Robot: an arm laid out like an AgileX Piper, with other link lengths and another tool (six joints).
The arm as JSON. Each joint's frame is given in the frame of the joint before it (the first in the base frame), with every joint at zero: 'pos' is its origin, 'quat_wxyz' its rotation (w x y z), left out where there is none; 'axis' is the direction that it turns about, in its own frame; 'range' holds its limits. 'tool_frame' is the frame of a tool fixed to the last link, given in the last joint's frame.
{
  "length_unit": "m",
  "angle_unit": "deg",
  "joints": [
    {
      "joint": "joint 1",
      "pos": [
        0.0,
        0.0,
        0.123
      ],
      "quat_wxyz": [
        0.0,
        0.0,
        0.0,
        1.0
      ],
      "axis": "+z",
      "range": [
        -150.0,
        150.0
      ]
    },
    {
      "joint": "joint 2",
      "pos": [
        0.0,
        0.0,
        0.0
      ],
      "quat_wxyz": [
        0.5,
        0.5,
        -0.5,
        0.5
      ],
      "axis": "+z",
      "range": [
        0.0,
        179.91
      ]
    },
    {
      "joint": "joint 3",
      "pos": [
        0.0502,
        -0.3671,
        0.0
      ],
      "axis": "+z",
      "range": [
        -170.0,
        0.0
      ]
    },
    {
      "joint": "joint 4",
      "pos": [
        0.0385,
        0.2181,
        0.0
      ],
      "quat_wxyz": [
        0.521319,
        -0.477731,
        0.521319,
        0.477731
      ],
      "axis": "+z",
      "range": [
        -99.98,
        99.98
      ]
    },
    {
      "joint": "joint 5",
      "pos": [
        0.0,
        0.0,
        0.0
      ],
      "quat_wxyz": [
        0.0,
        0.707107,
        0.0,
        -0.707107
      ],
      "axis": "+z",
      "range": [
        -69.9,
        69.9
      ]
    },
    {
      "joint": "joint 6",
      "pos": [
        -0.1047,
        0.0,
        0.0
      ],
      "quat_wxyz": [
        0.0,
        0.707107,
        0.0,
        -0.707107
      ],
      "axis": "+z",
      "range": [
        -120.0,
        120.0
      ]
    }
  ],
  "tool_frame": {
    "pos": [
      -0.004,
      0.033,
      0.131
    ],
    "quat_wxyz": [
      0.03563,
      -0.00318,
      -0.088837,
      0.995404
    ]
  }
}
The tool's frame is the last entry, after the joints.
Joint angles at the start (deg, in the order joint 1, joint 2, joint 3, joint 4, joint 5, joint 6):
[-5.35, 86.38, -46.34, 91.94, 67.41, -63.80]
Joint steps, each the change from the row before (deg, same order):
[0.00, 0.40, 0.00, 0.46, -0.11, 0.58]
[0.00, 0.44, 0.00, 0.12, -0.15, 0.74]
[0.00, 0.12, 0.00, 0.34, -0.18, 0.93]
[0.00, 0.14, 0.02, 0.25, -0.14, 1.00]
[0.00, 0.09, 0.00, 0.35, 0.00, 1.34]
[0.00, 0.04, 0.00, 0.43, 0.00, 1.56]
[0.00, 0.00, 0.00, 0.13, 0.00, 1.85]
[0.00, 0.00, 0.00, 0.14, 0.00, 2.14]
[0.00, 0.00, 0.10, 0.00, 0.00, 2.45]
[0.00, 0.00, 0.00, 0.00, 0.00, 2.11]
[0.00, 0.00, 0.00, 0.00, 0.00, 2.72]
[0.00, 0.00, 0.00, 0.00, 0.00, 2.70]
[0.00, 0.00, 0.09, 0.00, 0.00, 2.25]
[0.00, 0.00, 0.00, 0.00, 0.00, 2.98]
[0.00, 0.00, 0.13, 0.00, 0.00, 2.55]
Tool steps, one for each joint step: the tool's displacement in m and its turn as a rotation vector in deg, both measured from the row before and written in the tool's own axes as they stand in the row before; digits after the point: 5 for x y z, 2 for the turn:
[-0.00152, 0.00175, 0.00140, -0.30, -0.21, 1.11]
[-0.00236, 0.00068, 0.00116, -0.01, -0.39, 1.14]
[-0.00023, 0.00154, 0.00074, -0.32, -0.27, 1.14]
[-0.00033, 0.00110, 0.00065, -0.21, -0.28, 1.21]
[0.00091, 0.00134, 0.00058, -0.26, -0.16, 1.56]
[0.00149, 0.00162, 0.00055, -0.34, -0.14, 1.77]
[0.00131, 0.00064, 0.00017, -0.10, -0.28, 1.88]
[0.00151, 0.00070, 0.00018, -0.11, -0.32, 2.17]
[0.00109, -0.00010, -0.00004, 0.03, -0.48, 2.50]
[0.00120, 0.00025, 0.00005, 0.00, -0.37, 2.08]
[0.00154, 0.00033, 0.00006, 0.00, -0.48, 2.68]
[0.00153, 0.00033, 0.00006, 0.00, -0.48, 2.66]
[0.00095, -0.00003, -0.00003, 0.02, -0.44, 2.29]
[0.00169, 0.00037, 0.00007, 0.00, -0.53, 2.93]
[0.00093, -0.00007, -0.00004, 0.03, -0.52, 2.62]

